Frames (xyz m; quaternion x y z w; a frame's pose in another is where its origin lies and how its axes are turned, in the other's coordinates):
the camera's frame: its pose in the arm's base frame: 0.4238 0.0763 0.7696 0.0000 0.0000 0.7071 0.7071
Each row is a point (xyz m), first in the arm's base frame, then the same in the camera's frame.
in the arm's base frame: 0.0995 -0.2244 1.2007
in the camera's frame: -0.3007 0.3243 0.4311
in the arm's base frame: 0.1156 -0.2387 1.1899
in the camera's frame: -0.3150 0.3082 0.4203
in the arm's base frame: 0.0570 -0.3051 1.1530
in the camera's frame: -0.3814 0.3668 0.3834
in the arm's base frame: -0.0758 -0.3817 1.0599
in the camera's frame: -0.4580 0.4996 0.2903
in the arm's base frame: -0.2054 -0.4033 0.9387
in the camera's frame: -0.4796 0.6292 0.1691
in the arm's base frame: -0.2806 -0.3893 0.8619
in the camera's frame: -0.4656 0.7044 0.0923
